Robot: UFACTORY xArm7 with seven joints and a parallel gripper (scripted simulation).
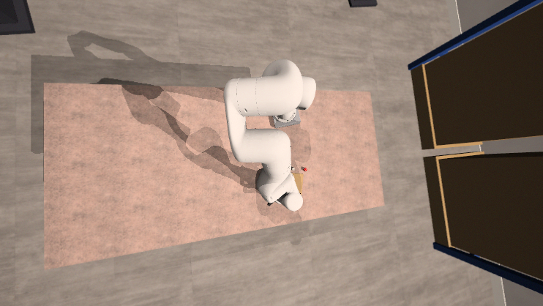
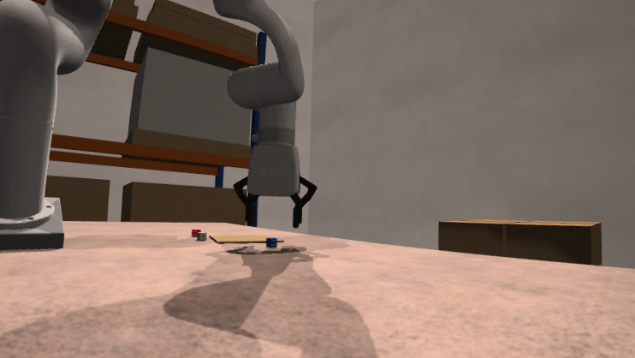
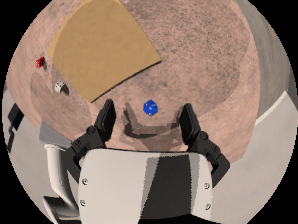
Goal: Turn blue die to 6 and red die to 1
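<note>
My gripper is now 20 mm past the blue die, 20 mm to the left of it and 40 mm above it. The rest, counted from my hand: tan mat 10 mm ahead, 110 mm to the left, 40 mm below; red die 50 mm behind, 220 mm to the left, 40 mm below; white die 70 mm behind, 150 mm to the left, 40 mm below.
</note>
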